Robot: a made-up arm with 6 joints.
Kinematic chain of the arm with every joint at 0, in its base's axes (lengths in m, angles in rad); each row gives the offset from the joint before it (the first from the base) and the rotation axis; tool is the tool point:
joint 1: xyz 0 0 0.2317 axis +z
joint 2: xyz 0 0 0 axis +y
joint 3: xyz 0 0 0.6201 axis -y
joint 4: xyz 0 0 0 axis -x
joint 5: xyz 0.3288 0 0 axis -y
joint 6: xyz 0 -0.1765 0 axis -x
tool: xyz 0 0 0
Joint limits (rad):
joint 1: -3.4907..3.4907
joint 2: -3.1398..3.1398
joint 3: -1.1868..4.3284
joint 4: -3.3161..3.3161
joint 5: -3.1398..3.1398
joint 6: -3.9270..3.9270
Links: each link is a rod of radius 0.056 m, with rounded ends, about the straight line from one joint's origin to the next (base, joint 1, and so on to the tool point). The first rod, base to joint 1, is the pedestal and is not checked.
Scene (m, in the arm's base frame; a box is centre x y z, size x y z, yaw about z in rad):
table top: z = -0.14
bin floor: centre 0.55 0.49 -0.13 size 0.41 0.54 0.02 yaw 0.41
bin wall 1: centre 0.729 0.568 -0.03 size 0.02 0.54 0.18 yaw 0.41
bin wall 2: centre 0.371 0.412 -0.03 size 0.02 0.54 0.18 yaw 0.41
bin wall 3: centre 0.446 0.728 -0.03 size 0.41 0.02 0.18 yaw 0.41
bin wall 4: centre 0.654 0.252 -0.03 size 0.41 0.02 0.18 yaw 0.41
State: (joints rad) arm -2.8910 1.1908 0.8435 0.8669 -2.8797 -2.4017
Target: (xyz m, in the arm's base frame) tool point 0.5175 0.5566 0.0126
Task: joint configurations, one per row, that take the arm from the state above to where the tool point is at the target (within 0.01 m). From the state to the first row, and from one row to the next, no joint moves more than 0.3 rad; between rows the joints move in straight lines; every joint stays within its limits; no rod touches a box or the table.
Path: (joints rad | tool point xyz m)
1: -2.8384 0.9048 1.0233 0.8970 -2.8797 -2.4017 | -0.7943 -0.1331 0.7907
2: -2.7857 0.6188 1.2031 0.9272 -2.8797 -2.4017 | -0.5581 -0.0945 1.0360
3: -2.7331 0.3329 1.3829 0.9573 -2.8797 -2.4017 | -0.2616 -0.0025 1.1748
4: -2.6805 0.0469 1.5627 0.9875 -2.8797 -2.4017 | 0.0463 0.1315 1.1875
5: -2.6279 -0.2391 1.7425 1.0176 -2.8797 -2.4017 | 0.3166 0.2851 1.0756
6: -2.5752 -0.5251 1.9223 1.0477 -2.8797 -2.4017 | 0.5108 0.4293 0.8611
7: -2.5226 -0.8111 2.1021 1.0779 -2.8797 -2.4017 | 0.6072 0.5351 0.5818
8: -2.4700 -1.0971 2.2819 1.1080 -2.8797 -2.4017 | 0.6040 0.5808 0.2837
9: -2.4173 -1.3830 2.4617 1.1382 -2.8797 -2.4017 | 0.5175 0.5566 0.0126

